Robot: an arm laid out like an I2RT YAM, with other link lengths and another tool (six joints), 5 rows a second.
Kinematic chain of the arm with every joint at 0, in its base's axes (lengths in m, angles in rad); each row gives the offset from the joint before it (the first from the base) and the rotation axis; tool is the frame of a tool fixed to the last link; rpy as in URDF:
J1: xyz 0 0 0.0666 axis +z
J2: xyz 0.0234 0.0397 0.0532 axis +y
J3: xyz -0.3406 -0.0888 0 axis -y
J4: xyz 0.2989 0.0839 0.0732 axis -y
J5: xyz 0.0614 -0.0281 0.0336 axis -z
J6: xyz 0.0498 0 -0.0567 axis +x
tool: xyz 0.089 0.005 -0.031 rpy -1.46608 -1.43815 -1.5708
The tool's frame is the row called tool.
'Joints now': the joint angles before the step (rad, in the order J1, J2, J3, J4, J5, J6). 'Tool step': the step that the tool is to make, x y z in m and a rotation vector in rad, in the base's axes. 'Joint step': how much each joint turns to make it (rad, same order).
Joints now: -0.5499 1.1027 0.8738 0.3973 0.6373 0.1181
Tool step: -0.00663 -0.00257 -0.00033 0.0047 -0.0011 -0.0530
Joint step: 0.0023 -0.0004 0.0000 0.0018 0.0553 -0.0061
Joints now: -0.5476 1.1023 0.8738 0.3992 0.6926 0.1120
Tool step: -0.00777 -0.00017 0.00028 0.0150 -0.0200 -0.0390
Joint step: 0.0000 -0.0107 -0.0004 -0.0152 0.0423 0.0216
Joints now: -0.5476 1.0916 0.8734 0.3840 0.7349 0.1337
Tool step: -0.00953 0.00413 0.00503 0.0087 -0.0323 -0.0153
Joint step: 0.0000 -0.0298 0.0000 -0.0264 0.0191 0.0290
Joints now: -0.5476 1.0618 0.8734 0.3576 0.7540 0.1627
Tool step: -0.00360 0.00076 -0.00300 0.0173 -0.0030 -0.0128
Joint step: 0.0000 -0.0065 -0.0015 -0.0248 0.0152 0.0195
